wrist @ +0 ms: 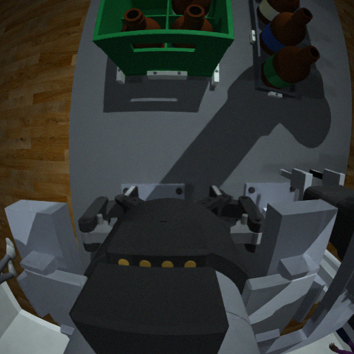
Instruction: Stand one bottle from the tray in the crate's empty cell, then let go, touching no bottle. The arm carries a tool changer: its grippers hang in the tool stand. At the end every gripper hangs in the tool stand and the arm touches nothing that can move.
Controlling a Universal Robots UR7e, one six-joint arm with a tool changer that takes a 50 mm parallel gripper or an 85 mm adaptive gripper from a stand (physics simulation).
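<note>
The green crate point(115, 52) is at the top, its far part cut off. Brown bottles point(134, 22) point(194, 20) stand in its two near cells, and part of another shows behind the right one. The cell behind the left one shows partly, with no bottle in the visible part. The dark tray point(256, 65) at the upper right holds bottles with a green label point(287, 67), a blue label point(282, 32) and a white label point(276, 6). My gripper point(173, 192), the black adaptive one, is open and empty, between the grey uprights of the tool stand point(300, 232).
Another dark gripper point(316, 181) hangs at the right edge, its pale fingers apart. A left upright point(40, 235) of the stand flanks my gripper. Pale plates point(162, 190) point(270, 191) lie beyond the fingers. White brackets point(167, 75) sit at the crate's foot. Wooden floor point(32, 125) shows left.
</note>
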